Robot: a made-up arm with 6 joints.
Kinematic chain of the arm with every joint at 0, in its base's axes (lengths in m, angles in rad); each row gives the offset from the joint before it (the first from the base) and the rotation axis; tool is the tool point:
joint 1: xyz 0 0 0.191 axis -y
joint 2: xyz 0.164 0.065 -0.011 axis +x
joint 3: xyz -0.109 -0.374 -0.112 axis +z
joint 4: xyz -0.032 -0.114 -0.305 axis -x
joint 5: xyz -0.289 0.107 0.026 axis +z
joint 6: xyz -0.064 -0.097 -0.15 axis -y
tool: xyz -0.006 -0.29 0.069
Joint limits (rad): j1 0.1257..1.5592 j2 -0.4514..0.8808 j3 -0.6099..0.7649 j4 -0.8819..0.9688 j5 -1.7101..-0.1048 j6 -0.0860..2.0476
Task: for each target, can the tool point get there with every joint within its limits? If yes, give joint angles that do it. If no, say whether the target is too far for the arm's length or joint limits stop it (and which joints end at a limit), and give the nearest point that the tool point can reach.
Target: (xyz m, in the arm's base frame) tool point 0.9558 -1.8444 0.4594
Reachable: no: too far | nearest point 0.5148 -0.9574 0.1527 | short by 1.037 m
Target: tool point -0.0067 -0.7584 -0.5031
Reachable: yes | joints 0.8530 -0.1166 0.3069 -0.1324 -0.7172 1.1934
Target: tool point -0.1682 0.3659 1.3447
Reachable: no: joint limits stop it (at a limit: joint 1, joint 2, joint 3, joint 4, joint 5) | nearest point -0.3944 0.3859 0.0784 | short by 1.286 m
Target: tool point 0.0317 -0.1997 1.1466
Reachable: no: joint limits stop it (at a limit: joint 1, joint 2, joint 3, joint 4, joint 5, joint 6) | nearest point -0.0571 -0.8374 0.3622 | short by 1.015 m
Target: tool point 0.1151 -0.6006 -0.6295
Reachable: yes | joints 1.0481 -0.2636 0.1126 0.6863 -1.4635 1.8450
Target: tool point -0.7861 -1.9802 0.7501
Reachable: no: too far | nearest point -0.2637 -1.0895 0.1782 | short by 1.180 m
